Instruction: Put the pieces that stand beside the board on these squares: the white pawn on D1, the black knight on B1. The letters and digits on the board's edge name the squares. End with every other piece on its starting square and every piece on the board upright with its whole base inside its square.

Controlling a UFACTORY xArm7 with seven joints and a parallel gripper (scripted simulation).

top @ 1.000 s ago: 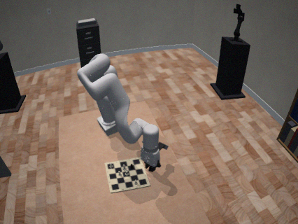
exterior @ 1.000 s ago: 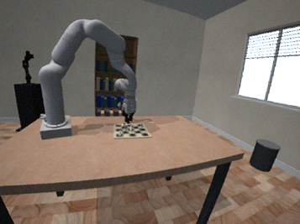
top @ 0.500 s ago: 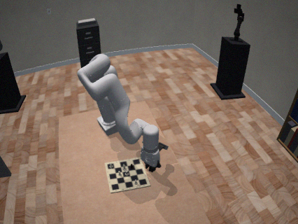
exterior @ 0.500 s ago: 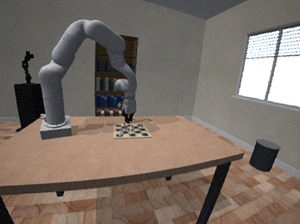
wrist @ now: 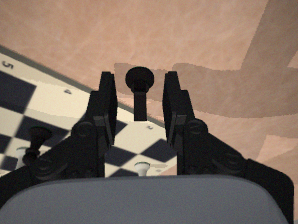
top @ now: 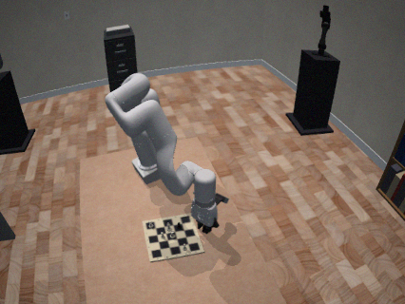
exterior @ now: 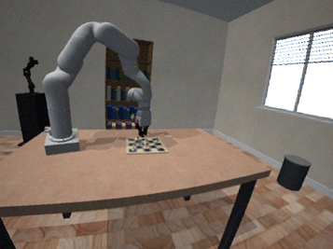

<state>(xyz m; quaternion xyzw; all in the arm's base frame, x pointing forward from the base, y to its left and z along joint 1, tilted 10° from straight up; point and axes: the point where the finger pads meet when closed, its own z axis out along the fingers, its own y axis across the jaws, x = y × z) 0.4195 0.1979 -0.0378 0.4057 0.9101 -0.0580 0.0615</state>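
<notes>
Now: hand 1 cm above the black knight. From my hand the other things lie so: chessboard (14 cm to the right, 3 cm below, 1 cm ahead).
</notes>
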